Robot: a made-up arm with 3 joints. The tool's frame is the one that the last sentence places.
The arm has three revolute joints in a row. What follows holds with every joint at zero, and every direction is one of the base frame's.
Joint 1 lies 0.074 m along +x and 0.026 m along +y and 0.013 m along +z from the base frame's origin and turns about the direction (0.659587, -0.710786, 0.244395), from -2.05 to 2.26 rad.
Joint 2 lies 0.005 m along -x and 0.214 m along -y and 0.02 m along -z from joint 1 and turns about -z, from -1.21 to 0.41 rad.
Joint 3 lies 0.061 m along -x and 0.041 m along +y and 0.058 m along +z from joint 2 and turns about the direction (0.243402, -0.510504, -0.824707), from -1.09 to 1.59 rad.
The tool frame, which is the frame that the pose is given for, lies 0.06 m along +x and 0.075 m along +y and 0.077 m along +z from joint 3; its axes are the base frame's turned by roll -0.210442, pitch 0.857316 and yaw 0.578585 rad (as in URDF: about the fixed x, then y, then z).
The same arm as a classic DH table. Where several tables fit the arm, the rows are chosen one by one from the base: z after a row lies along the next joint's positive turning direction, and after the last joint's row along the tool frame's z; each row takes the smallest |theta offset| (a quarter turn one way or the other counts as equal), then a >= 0, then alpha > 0; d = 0 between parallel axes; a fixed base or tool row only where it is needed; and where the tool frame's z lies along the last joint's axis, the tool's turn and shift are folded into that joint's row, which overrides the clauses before.
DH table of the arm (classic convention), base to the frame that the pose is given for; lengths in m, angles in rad. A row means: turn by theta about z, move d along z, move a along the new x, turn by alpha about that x. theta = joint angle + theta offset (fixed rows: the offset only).
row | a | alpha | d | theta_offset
base (fixed) | 0.0719 | 1.3239 | 0.0051 | 0.7481
joint 1 | -0.1492 | 1.8177 | 0.1905 | 0.0000
joint 2 | -0.0374 | -0.6011 | 0.0929 | 0.3031
joint 3 | 0.0044 | -2.3471 | -0.1138 | -1.4161
tool (fixed) | 0.0000 | 0.0000 | 0.1216 | -0.9353
Joint limits (rad, base to tool): -2.0500..2.2600 -1.2100..0.4100 -1.0900..1.5900

